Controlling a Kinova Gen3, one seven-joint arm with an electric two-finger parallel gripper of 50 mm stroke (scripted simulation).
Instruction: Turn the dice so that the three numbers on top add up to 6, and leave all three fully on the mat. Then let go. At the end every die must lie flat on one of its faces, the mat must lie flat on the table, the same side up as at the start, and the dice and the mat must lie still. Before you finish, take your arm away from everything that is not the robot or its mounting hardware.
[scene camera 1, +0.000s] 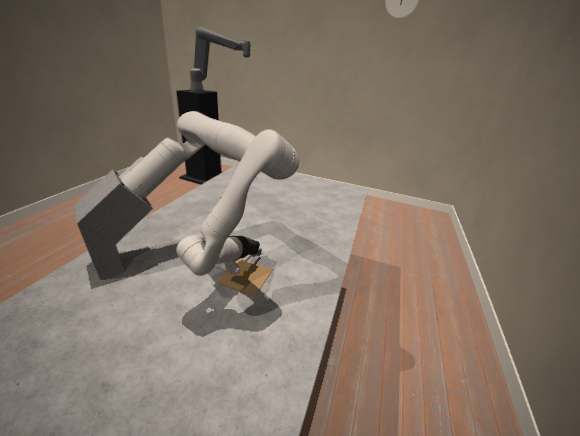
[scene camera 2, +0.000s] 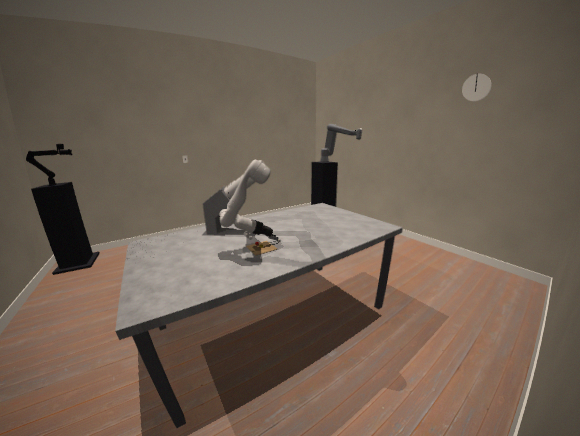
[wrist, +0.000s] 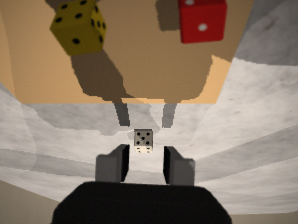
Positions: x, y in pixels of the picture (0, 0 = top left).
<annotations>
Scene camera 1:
tan mat: 258, 274
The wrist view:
my gripper: 146, 158
tan mat: 142, 61
</annotations>
